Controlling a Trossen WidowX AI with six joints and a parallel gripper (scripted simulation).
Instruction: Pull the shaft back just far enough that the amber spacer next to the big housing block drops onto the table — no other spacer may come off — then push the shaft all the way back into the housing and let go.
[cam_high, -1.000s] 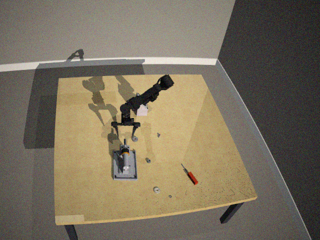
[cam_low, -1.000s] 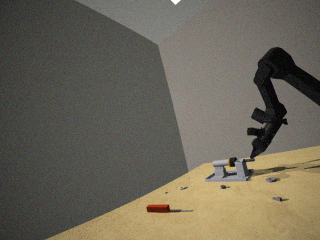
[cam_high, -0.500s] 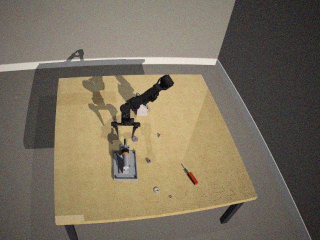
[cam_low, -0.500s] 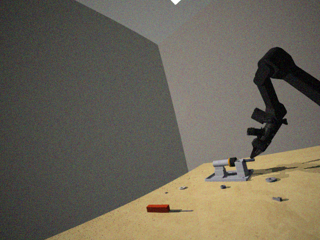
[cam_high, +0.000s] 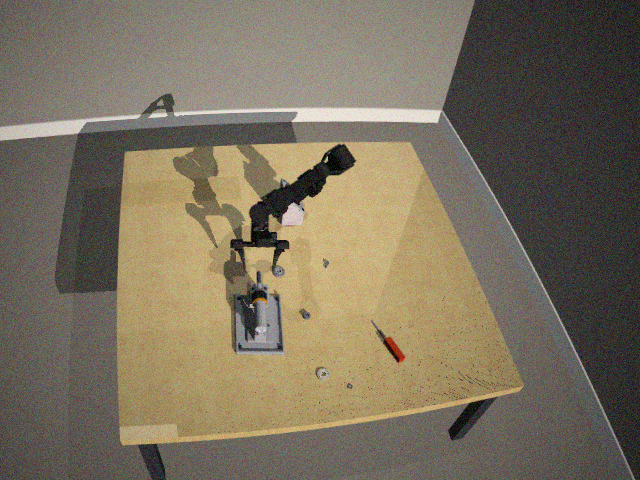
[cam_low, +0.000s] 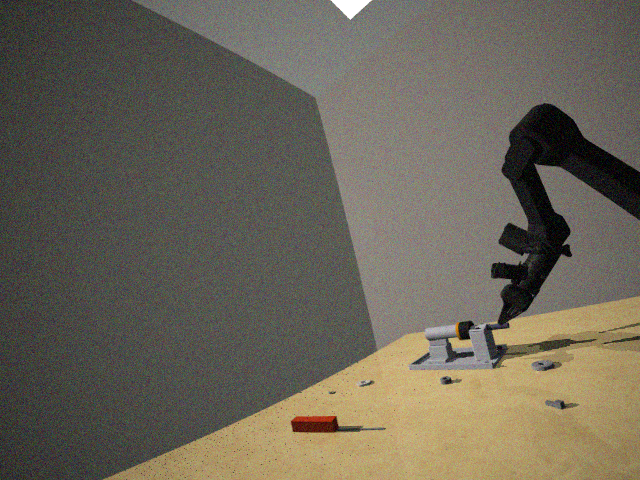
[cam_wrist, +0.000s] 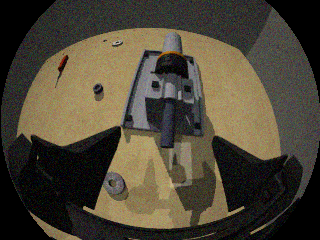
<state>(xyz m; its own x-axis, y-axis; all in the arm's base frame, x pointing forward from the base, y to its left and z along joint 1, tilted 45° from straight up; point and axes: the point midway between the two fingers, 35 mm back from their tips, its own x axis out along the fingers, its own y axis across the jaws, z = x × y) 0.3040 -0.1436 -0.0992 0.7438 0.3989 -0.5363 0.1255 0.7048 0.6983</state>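
The shaft is 6 cm ahead of my gripper tip, 2 cm below it and 1 cm to the right of it. Round my gripper tip: amber spacer (12 cm ahead, 2 cm to the right, 2 cm below); then black spacer (9 cm ahead, 2 cm below, 1 cm to the right); then grey washer (9 cm below, 8 cm to the left, 6 cm behind).
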